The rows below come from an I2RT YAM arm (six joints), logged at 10 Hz.
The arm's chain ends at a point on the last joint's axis. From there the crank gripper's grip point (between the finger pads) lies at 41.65 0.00 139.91 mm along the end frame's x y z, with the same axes.
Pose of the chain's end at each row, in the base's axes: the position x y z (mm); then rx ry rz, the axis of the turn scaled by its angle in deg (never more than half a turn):
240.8 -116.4 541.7 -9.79 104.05 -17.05
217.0 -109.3 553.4 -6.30 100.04 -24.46
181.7 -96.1 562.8 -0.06 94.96 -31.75
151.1 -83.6 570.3 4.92 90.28 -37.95
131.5 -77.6 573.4 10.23 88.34 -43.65
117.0 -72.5 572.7 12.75 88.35 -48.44
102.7 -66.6 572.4 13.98 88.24 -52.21
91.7 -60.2 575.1 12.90 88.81 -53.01
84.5 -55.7 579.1 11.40 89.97 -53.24
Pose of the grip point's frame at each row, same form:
364.7 -143.4 469.4 -9.79 104.05 -17.05
342.3 -153.1 492.6 -6.30 100.04 -24.46
305.0 -158.5 515.9 -0.06 94.96 -31.75
269.8 -161.2 535.7 4.92 90.28 -37.95
241.3 -169.2 543.9 10.23 88.34 -43.65
218.6 -173.4 544.4 12.75 88.35 -48.44
198.2 -173.7 545.7 13.98 88.24 -52.21
186.8 -167.6 548.1 12.90 88.81 -53.01
180.1 -162.3 550.5 11.40 89.97 -53.24

